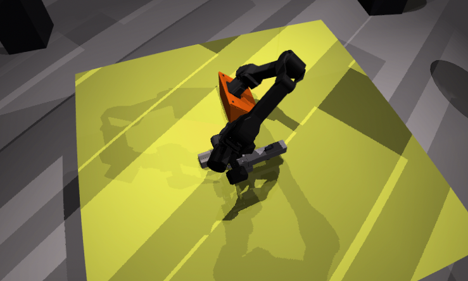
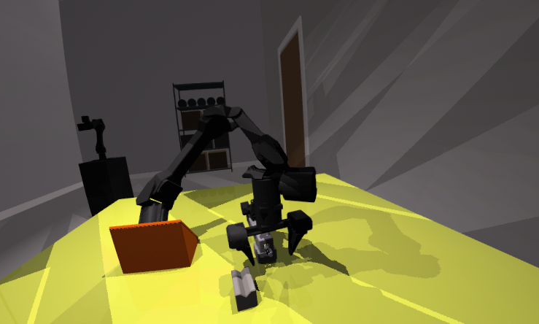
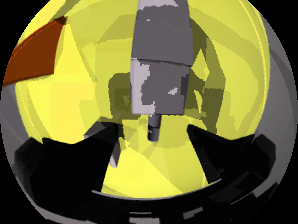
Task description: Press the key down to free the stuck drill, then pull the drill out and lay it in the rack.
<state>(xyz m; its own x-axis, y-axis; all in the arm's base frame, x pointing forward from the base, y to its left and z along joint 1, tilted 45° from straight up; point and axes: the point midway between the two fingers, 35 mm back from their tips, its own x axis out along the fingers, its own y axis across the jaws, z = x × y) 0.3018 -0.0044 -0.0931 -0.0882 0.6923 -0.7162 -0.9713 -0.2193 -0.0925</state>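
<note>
Now: the drill 20 mm behind my gripper tip, 60 mm to the left of it and 20 mm above it. From my gripper tip the other things lie so: dark key: 40 mm behind, 150 mm to the left, 20 mm above; then grey v-grooved rack: 70 mm behind, 60 mm to the right, 10 mm below; then grey housing block: 30 mm behind, 120 mm to the left, 10 mm above.
</note>
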